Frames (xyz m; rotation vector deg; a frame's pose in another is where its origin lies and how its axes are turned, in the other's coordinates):
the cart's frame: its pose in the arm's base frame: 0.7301 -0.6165 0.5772 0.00 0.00 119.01
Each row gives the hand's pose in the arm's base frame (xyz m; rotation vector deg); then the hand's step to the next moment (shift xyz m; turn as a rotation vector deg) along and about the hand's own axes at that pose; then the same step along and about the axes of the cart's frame.
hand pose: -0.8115 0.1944 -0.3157 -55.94 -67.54 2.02
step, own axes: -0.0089 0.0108 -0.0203 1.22 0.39 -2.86
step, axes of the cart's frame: -0.0173 -0.0097 -0.0146 -2.24 -2.12 0.55
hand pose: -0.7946 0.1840 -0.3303 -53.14 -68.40 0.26
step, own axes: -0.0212 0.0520 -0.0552 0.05 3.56 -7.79
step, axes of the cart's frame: -0.0369 -0.0463 -0.0519 -5.90 -5.63 -2.61
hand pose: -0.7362 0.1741 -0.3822 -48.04 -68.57 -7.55
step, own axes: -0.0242 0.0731 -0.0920 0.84 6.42 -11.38
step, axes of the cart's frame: -0.0607 -0.0783 -0.0677 -8.10 -9.57 -3.77
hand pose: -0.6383 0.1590 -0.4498 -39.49 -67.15 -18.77
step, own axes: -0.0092 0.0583 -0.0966 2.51 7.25 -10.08
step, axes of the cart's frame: -0.0660 -0.0783 -0.0482 -6.73 -10.50 -2.21
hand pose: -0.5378 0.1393 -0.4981 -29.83 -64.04 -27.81
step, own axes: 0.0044 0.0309 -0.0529 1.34 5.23 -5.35
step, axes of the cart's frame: -0.0358 -0.0463 -0.0187 -3.04 -6.83 -1.37
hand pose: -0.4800 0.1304 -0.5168 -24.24 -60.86 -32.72
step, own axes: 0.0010 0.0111 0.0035 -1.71 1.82 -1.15
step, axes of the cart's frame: 0.0068 -0.0093 0.0018 0.37 -1.70 -2.13
